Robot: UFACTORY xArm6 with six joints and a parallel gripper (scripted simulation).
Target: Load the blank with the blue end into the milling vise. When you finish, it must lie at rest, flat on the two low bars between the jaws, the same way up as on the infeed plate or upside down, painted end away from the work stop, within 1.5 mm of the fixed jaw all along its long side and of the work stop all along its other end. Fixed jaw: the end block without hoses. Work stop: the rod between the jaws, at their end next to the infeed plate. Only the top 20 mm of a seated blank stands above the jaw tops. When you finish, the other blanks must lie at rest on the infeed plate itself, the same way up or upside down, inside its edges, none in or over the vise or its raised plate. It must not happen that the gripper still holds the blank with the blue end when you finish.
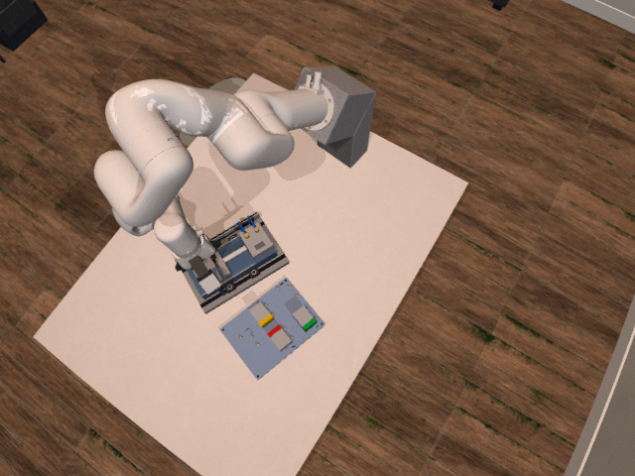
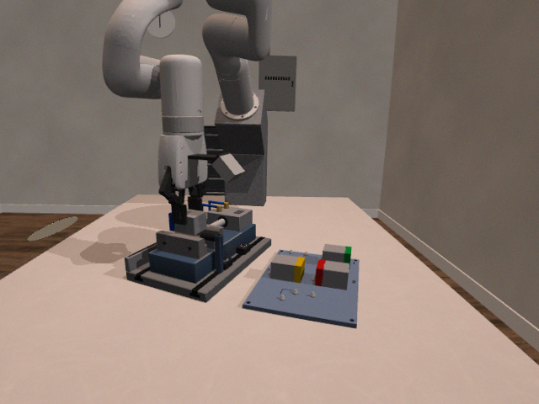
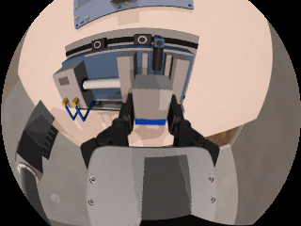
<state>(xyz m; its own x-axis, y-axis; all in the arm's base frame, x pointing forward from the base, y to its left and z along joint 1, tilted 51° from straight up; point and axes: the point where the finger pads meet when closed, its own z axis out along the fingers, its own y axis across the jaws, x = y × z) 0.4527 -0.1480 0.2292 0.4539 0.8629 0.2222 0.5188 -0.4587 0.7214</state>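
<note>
The blue-ended blank is 20 mm below my hand. From my hand the other things lie so: fixed jaw: 60 mm below, 30 mm ahead, 20 mm to the right; then work stop post: 80 mm below, 50 mm to the left, 50 mm ahead; then vise: 100 mm below, 50 mm to the left, 50 mm behind.
</note>
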